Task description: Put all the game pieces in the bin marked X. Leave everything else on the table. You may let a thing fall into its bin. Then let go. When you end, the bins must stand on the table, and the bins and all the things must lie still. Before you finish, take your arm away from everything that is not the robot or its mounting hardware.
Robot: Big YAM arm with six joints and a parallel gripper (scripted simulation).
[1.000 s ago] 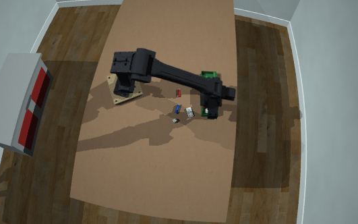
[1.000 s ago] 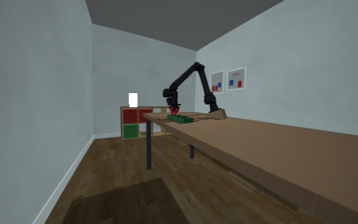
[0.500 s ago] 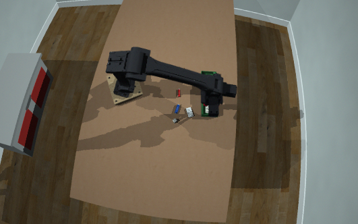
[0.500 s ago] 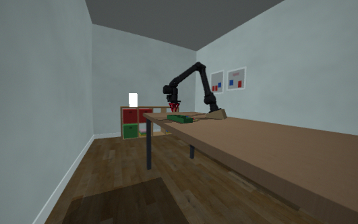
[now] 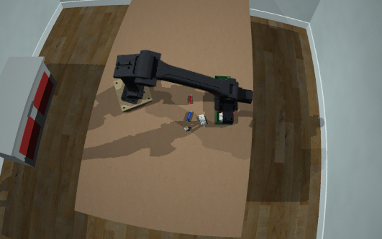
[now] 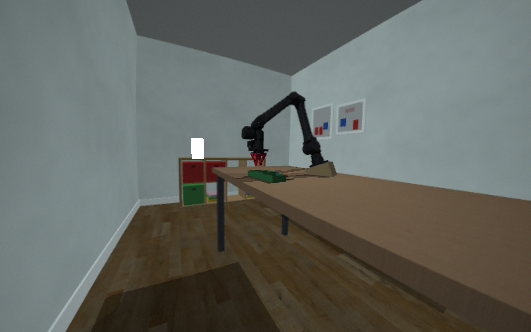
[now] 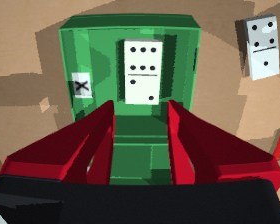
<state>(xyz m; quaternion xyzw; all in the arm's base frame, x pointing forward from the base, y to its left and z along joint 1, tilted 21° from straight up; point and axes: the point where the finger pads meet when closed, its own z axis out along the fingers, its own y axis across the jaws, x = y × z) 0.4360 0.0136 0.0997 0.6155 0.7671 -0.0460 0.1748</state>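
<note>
Right now the white domino-like piece is 9 cm behind my hand, 6 cm below it and 4 cm to the right of it. Also, from my hand: green bin: 9 cm to the left, 5 cm below, 1 cm behind; small red piece: 16 cm behind, 7 cm below, 6 cm to the left; blue cylinder: 15 cm behind, 6 cm below, 3 cm to the right.
</note>
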